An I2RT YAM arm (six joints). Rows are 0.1 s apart.
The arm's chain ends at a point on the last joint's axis. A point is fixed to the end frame.
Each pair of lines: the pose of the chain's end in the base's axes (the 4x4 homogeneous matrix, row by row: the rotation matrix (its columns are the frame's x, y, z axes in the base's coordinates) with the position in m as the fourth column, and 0 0 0 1 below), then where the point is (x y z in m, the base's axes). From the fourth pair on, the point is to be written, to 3 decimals.
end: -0.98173, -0.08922, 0.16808, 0.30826; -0.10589, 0.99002, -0.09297, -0.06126; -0.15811, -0.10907, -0.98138, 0.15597; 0, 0, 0, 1
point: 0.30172 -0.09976 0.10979
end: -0.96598, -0.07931, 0.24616, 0.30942; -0.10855, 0.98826, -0.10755, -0.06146; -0.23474, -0.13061, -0.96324, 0.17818; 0, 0, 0, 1
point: 0.30657 -0.10065 0.13220
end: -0.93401, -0.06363, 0.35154, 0.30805; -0.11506, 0.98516, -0.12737, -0.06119; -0.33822, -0.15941, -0.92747, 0.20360; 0, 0, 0, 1
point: 0.31030 -0.10134 0.15843
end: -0.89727, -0.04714, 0.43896, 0.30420; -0.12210, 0.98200, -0.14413, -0.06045; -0.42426, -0.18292, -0.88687, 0.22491; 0, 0, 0, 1
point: 0.311 -0.101 0.181
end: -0.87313, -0.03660, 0.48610, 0.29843; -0.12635, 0.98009, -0.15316, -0.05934; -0.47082, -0.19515, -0.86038, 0.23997; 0, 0, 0, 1
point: 0.307 -0.101 0.197
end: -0.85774, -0.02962, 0.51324, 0.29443; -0.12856, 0.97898, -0.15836, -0.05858; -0.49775, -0.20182, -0.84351, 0.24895; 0, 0, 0, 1
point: 0.305 -0.100 0.206
